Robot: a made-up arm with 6 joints. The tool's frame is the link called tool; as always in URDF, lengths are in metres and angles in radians.
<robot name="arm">
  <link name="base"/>
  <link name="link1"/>
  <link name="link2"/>
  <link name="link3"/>
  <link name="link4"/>
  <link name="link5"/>
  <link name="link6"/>
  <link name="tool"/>
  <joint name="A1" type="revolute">
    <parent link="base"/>
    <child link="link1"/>
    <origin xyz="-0.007 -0.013 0.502" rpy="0 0 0"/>
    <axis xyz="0 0 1"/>
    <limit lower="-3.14" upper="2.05"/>
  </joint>
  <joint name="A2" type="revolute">
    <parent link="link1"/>
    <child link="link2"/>
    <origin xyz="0.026 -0.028 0.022" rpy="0 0 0"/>
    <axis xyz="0 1 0"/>
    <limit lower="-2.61" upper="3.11"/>
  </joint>
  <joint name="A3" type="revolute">
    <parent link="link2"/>
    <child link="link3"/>
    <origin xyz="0.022 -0.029 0.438" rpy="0 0 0"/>
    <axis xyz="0 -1 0"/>
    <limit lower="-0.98" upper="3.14"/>
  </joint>
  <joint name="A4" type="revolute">
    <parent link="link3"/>
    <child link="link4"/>
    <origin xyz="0.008 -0.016 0.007" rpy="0 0 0"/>
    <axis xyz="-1 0 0"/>
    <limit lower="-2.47" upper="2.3"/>
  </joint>
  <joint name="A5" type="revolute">
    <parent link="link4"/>
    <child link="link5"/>
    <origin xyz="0.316 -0.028 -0.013" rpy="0 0 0"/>
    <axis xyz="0 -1 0"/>
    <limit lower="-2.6" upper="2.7"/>
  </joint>
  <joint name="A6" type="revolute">
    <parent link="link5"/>
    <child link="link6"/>
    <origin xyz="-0.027 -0.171 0.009" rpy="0 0 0"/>
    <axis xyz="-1 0 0"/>
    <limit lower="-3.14" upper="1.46"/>
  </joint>
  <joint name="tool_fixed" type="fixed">
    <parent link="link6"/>
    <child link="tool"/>
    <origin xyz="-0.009 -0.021 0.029" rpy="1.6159 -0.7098 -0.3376"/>
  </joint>
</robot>
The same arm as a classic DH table. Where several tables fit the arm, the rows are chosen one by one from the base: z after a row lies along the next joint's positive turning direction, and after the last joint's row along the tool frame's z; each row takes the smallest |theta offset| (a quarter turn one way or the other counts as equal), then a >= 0, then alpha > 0; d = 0 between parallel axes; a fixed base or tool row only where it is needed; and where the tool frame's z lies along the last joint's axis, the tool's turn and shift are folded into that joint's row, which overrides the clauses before.
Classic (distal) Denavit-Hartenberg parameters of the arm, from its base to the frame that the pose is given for. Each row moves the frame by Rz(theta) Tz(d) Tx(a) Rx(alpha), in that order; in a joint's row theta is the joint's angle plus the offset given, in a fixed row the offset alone. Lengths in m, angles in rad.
base (fixed): d 0  theta offset 1.0769  a -0.0148  alpha 0
A1: d 0.524  theta offset -1.0769  a 0.026  alpha -1.5708
A2: d 0  theta offset -1.5206  a 0.4386  alpha 3.1416
A3: d 0.073  theta offset 0.0502  a 0.007  alpha -1.5708
A4: d -0.324  theta offset 0  a -0.013  alpha 1.5708
A5: d 0.199  theta offset 0  a 0.009  alpha -1.5708
A6: d 0.0297  theta offset -0.0359  a 0.0297  alpha 1.2628
tool (fixed): d 0.0209  theta offset -0.8496  a 0  alpha 0
Joint limits (rad, base to tool): -3.14..2.05 -2.61..3.11 -0.98..3.14 -2.47..2.3 -2.6..2.7 -3.14..1.46

